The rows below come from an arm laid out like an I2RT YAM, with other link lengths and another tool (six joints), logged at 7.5 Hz.
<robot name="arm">
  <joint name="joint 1" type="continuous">
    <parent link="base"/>
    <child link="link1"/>
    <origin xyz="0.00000 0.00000 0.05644" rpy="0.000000 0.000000 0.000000"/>
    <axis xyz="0 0 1"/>
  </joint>
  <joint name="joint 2" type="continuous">
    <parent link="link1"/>
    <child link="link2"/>
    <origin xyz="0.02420 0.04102 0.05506" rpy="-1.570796 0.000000 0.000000"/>
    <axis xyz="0 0 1"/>
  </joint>
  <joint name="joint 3" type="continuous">
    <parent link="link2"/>
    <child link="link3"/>
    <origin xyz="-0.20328 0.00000 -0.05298" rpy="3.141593 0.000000 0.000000"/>
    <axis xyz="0 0 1"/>
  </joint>
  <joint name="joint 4" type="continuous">
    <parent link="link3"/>
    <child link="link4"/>
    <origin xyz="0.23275 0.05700 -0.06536" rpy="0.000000 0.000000 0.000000"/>
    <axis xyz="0 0 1"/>
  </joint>
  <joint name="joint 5" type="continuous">
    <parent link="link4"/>
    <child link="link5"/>
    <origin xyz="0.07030 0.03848 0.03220" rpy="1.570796 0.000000 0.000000"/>
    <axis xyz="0 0 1"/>
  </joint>
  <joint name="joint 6" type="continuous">
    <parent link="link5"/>
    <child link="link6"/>
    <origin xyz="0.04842 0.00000 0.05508" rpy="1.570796 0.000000 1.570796"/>
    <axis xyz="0 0 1"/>
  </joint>
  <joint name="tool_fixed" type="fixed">
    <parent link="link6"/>
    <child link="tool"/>
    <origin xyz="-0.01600 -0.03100 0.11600" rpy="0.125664 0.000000 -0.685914"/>
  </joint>
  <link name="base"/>
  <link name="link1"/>
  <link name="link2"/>
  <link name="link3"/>
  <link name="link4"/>
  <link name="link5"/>
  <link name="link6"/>
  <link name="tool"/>
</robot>
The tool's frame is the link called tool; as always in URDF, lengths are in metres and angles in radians. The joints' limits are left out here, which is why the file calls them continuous.
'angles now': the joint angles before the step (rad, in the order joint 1, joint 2, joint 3, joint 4, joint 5, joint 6). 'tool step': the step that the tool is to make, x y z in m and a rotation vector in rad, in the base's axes. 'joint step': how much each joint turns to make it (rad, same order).
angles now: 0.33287 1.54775 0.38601 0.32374 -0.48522 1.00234
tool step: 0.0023 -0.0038 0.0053 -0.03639 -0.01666 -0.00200
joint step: -0.00155 -0.04352 0.00916 -0.06211 0.03003 -0.02936
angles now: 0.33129 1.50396 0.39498 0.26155 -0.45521 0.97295
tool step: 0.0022 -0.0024 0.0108 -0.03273 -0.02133 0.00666
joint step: -0.00086 -0.06601 0.01563 -0.08667 0.02350 -0.03394
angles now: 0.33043 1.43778 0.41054 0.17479 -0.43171 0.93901
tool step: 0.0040 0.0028 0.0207 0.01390 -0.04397 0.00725
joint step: 0.00262 -0.08431 0.00787 -0.04802 -0.00225 -0.00464
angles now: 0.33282 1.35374 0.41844 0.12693 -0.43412 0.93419
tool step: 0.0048 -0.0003 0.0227 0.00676 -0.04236 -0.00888
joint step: -0.00009 -0.09098 0.01686 -0.06515 0.01148 0.00106
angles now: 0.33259 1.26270 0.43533 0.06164 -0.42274 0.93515
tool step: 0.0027 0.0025 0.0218 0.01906 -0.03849 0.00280
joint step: 0.00323 -0.07303 0.01912 -0.04762 -0.00333 0.00466
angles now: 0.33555 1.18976 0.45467 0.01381 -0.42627 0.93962
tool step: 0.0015 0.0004 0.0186 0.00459 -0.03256 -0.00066
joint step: 0.00235 -0.06225 0.02223 -0.05356 0.00646 -0.00322
